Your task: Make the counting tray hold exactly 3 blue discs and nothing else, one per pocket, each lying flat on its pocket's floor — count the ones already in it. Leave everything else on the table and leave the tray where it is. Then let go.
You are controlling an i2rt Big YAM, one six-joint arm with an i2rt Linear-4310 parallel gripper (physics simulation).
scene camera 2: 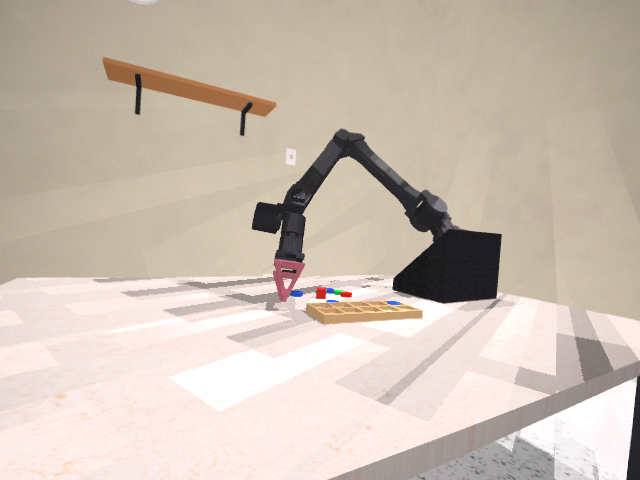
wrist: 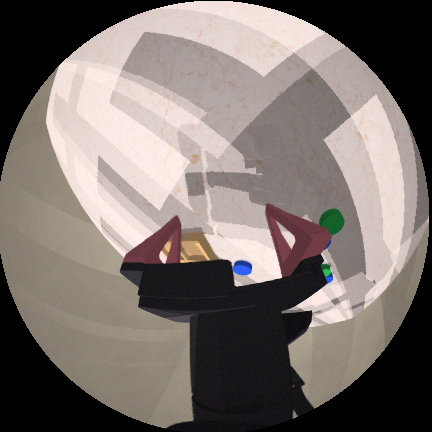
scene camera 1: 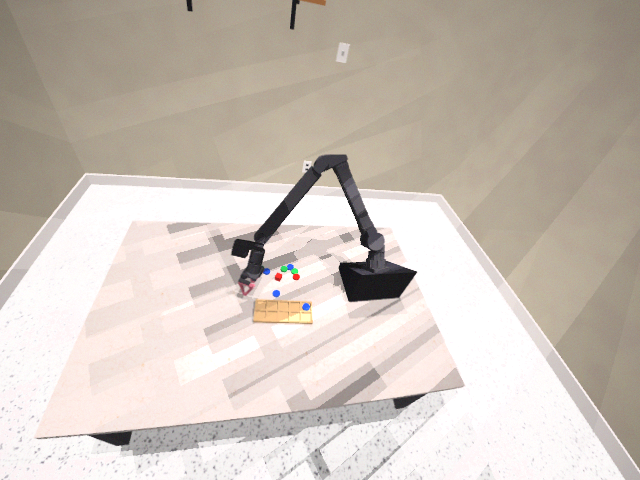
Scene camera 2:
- gripper
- wooden counting tray
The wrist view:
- gripper
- wooden counting tray
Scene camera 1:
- wooden counting tray
